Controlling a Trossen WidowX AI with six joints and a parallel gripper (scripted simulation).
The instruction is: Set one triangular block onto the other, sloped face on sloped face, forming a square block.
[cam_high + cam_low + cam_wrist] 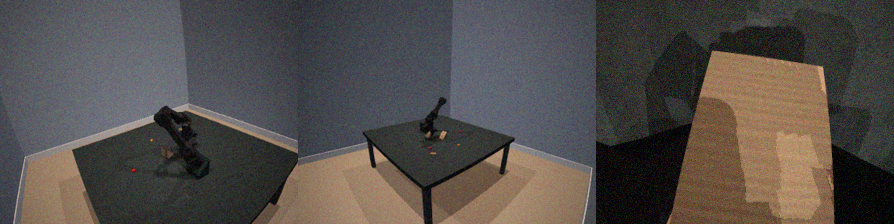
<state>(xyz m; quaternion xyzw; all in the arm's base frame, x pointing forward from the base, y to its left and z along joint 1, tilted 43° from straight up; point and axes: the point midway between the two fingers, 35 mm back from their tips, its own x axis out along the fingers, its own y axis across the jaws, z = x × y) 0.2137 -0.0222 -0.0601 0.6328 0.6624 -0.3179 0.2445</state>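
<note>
The tan triangular block lies 1 cm to the left of my gripper tip and 1 cm above it.
</note>
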